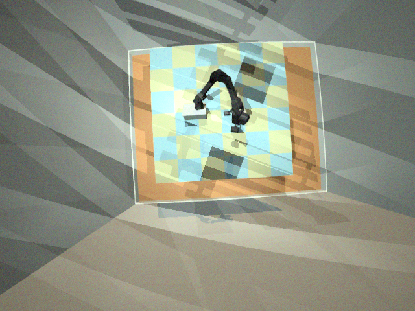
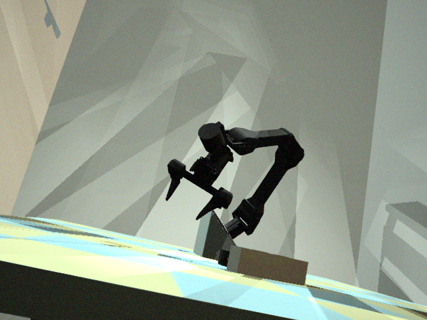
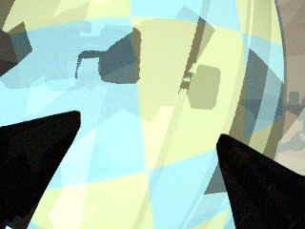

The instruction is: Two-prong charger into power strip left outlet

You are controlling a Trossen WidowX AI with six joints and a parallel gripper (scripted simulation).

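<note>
Now: the dark charger 2 cm behind my gripper tip, 16 cm to the left of it and 9 cm below it.
</note>
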